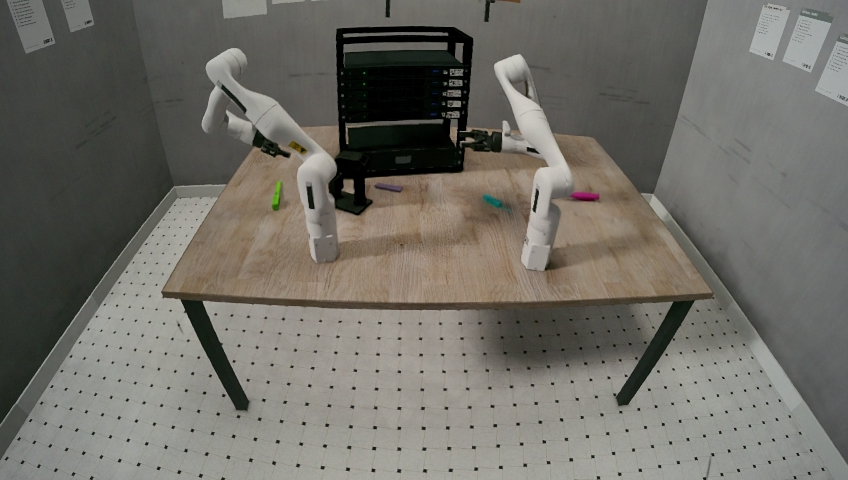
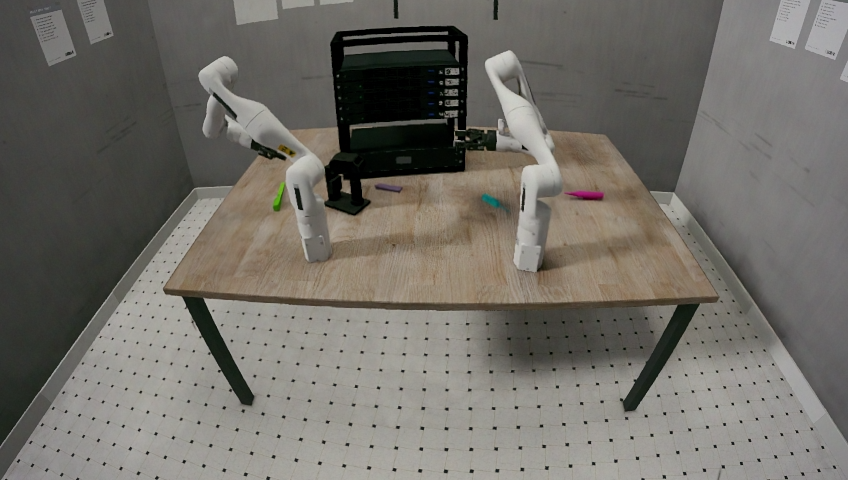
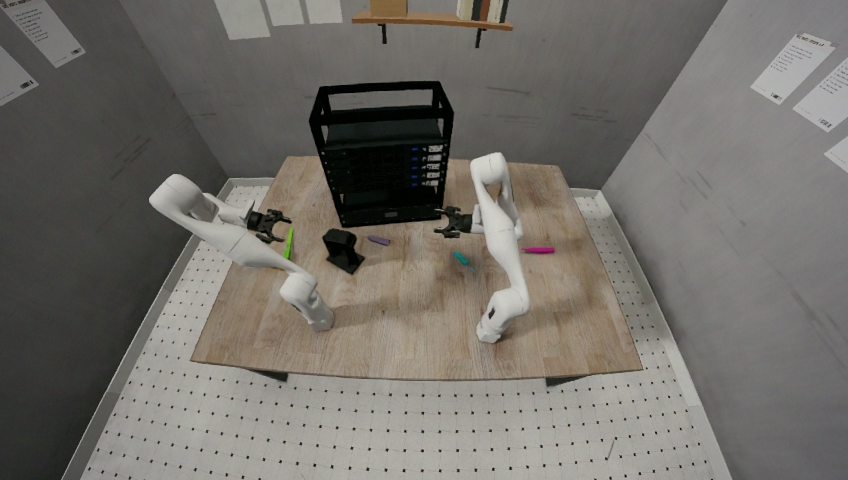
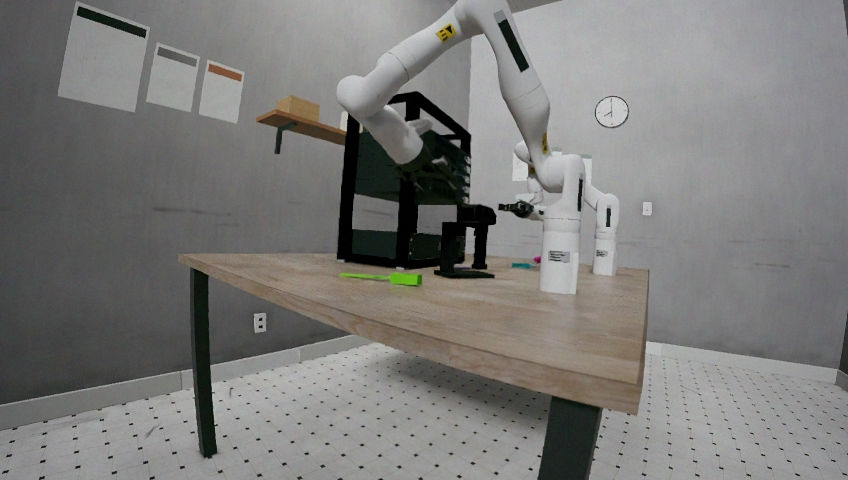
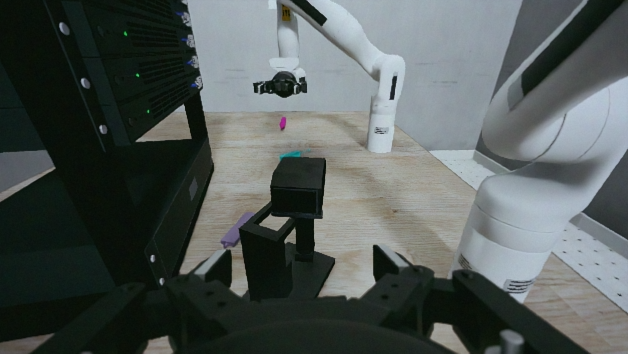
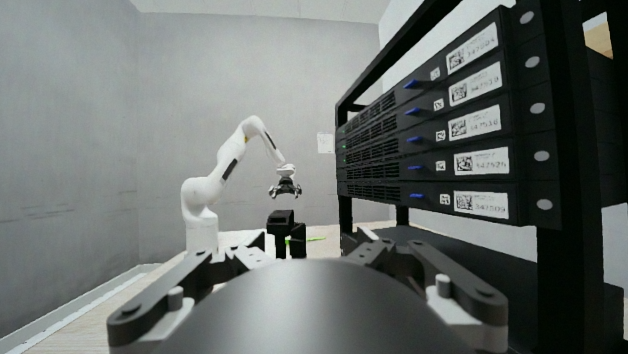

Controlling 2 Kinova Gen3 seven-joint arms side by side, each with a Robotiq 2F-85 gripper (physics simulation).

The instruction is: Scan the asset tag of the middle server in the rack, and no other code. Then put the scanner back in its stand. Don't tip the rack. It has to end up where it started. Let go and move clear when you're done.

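Frame: origin at the left arm's base, x right, y ahead, z up, level; metres.
Seen in the pictures: left gripper, fingertip midpoint: (image 3: 288,230) (image 4: 440,187) (image 5: 303,262) (image 6: 285,198); right gripper, fingertip midpoint: (image 1: 459,138) (image 2: 454,138) (image 3: 433,220) (image 4: 508,205) (image 5: 277,90) (image 6: 311,239); left arm's base at its link origin: (image 1: 325,253) (image 2: 318,252) (image 3: 323,319) (image 4: 557,290); right arm's base at its link origin: (image 1: 534,260) (image 2: 527,261) (image 3: 487,330) (image 4: 603,273) (image 5: 377,148).
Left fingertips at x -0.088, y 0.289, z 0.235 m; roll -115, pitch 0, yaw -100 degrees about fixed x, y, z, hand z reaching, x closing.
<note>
Pixels of each thing's top centre, then the offset from my left fingertips to it. "spot": a spot on its surface instead.
- black rack at its top centre: (image 6: 420,66) (image 1: 401,31) (image 2: 397,32) (image 3: 381,98) (image 4: 419,119) dx +0.420, dy +0.302, dz +0.350 m
- middle server's white asset tag at a spot on its surface: (image 6: 475,122) (image 1: 455,92) (image 3: 434,166) spot: dx +0.606, dy +0.146, dz +0.129 m
- black scanner at its top centre: (image 5: 301,162) (image 4: 478,205) (image 6: 281,211) (image 1: 351,154) (image 2: 345,155) (image 3: 339,235) dx +0.200, dy -0.036, dz -0.023 m
- green tool at its top centre: (image 4: 378,269) (image 1: 276,189) (image 2: 278,191) (image 3: 287,243) dx -0.098, dy +0.103, dz -0.209 m
- purple piece at its top centre: (image 5: 239,227) (image 1: 387,186) (image 2: 387,186) (image 3: 378,239) dx +0.342, dy +0.075, dz -0.225 m
- teal tool at its top centre: (image 5: 295,151) (image 2: 496,201) (image 1: 498,202) (image 3: 465,261) dx +0.725, dy -0.111, dz -0.217 m
- magenta tool at its top centre: (image 2: 584,191) (image 1: 581,193) (image 3: 538,248) dx +1.098, dy -0.107, dz -0.201 m
The black rack (image 1: 428,159) (image 3: 416,214) stands upright at the back of the table. Its middle server's white asset tag (image 1: 453,93) (image 3: 433,166) (image 6: 475,122) is third of the stacked tags, with a smaller code beside it. The black scanner (image 3: 340,237) (image 5: 298,187) (image 6: 280,220) sits upright in its stand (image 3: 351,263) (image 5: 265,260), in front of the rack's left side. My left gripper (image 3: 286,230) (image 5: 303,262) (image 6: 284,198) is open and empty, left of the scanner. My right gripper (image 3: 437,221) (image 5: 277,90) (image 6: 311,239) is open and empty, pointing left near the rack's lower right front.
A green tool (image 1: 276,195) lies at the left, a purple piece (image 1: 388,187) right of the stand, a teal tool (image 1: 492,201) at centre right, and a magenta tool (image 1: 586,196) farther right. A wall shelf (image 3: 428,19) hangs behind the rack.
</note>
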